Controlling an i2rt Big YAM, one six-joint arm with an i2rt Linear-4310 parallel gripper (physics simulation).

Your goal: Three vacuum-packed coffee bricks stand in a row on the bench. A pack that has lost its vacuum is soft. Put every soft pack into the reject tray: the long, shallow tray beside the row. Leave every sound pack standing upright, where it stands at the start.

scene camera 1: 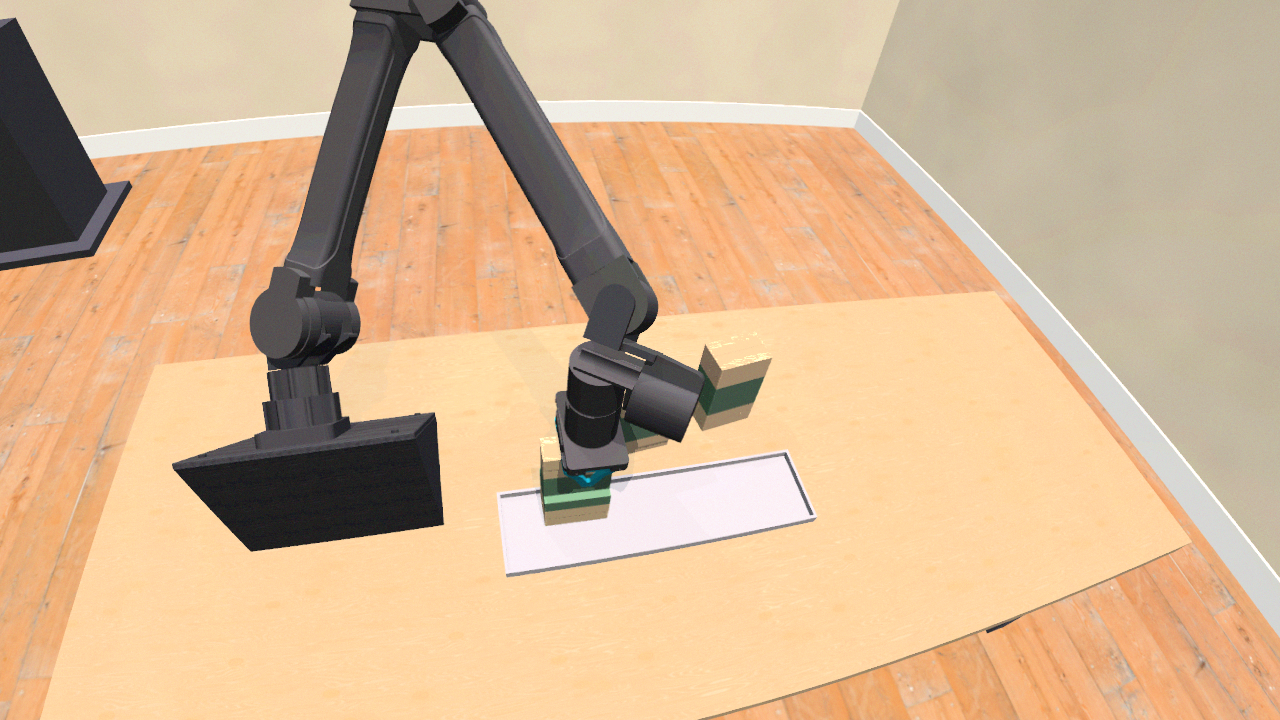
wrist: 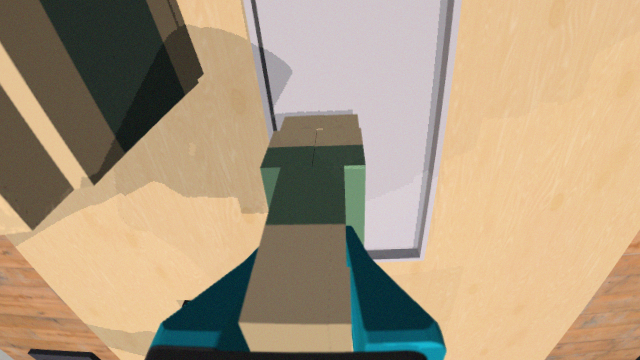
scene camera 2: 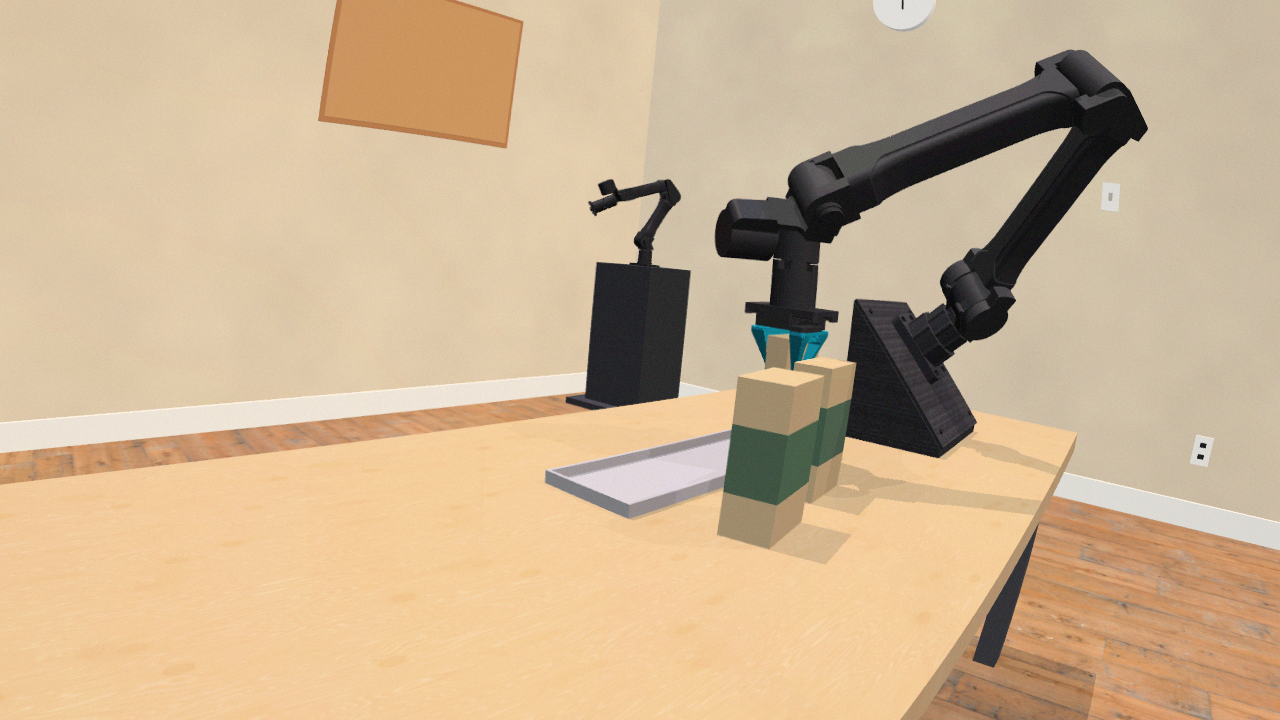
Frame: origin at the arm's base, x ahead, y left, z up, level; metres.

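Seen in the pictures: gripper, between the fingertips: [scene camera 1: 584, 473] [wrist: 314, 236]; arm's base, origin of its link: [scene camera 1: 307, 437] [scene camera 2: 916, 349].
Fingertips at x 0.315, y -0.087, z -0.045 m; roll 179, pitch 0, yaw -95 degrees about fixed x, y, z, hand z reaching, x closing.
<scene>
Offsets run from my fingertips to a thing's top centre. Level surfaces: height alone.
My gripper [scene camera 1: 586, 483] [scene camera 2: 792, 358] [wrist: 314, 236] has teal fingers pointing down and is shut on a tan coffee pack with a green band @[dx -0.011, dy +0.001, dz +0.064 m] [scene camera 1: 574, 508] [scene camera 2: 776, 351] [wrist: 305, 195]. That pack is upright over the left end of the reject tray @[dx +0.098, dy -0.031, dz -0.073 m] [scene camera 1: 716, 501] [scene camera 2: 626, 474] [wrist: 400, 100] in scene camera 1, near its row-side rim; its band bulges out in the wrist view. Whether its base touches the tray, I cannot tell. The middle pack @[dx +0.101, dy +0.088, dz +0.053 m] [scene camera 1: 646, 436] [scene camera 2: 832, 434] [wrist: 90, 50] stands upright, partly hidden by the wrist in scene camera 1. The far pack @[dx +0.239, dy +0.108, dz +0.053 m] [scene camera 1: 732, 385] [scene camera 2: 769, 456] stands upright beyond it.
The packs and tray are on the wooden bench @[dz -0.087 m] [scene camera 1: 358, 626] [scene camera 2: 358, 582]. The arm's black wedge base [scene camera 1: 349, 492] [scene camera 2: 904, 385] stands left of the tray in scene camera 1. The middle pack stands close behind the wrist. Another small arm on a black pedestal [scene camera 2: 635, 331] stands in the background.
</scene>
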